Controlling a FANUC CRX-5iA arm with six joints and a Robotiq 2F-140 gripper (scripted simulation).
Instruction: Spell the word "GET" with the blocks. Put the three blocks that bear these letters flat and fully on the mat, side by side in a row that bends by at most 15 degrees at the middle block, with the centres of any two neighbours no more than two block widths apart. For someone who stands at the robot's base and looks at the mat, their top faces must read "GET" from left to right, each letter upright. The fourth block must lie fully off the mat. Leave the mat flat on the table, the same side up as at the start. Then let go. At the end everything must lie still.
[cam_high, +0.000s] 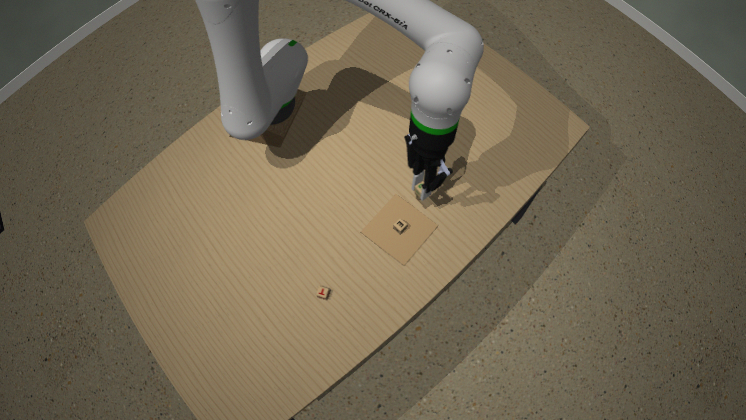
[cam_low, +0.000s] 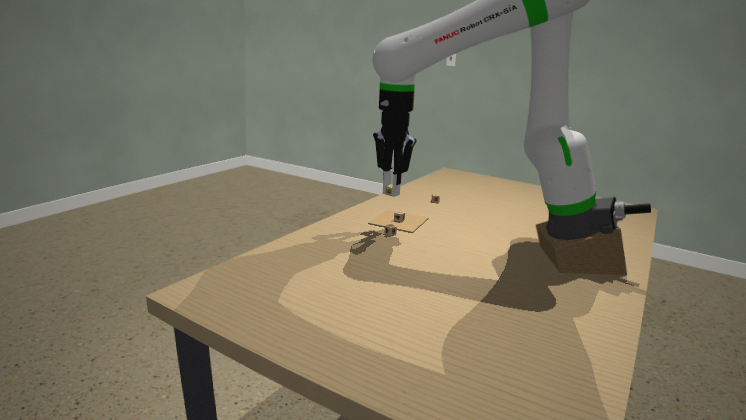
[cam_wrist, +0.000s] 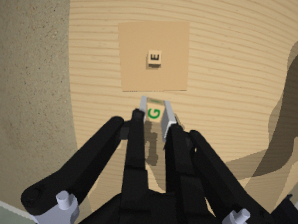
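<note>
The mat is 130 mm below my hand, 70 mm to the right of it and 10 mm ahead of it.
</note>
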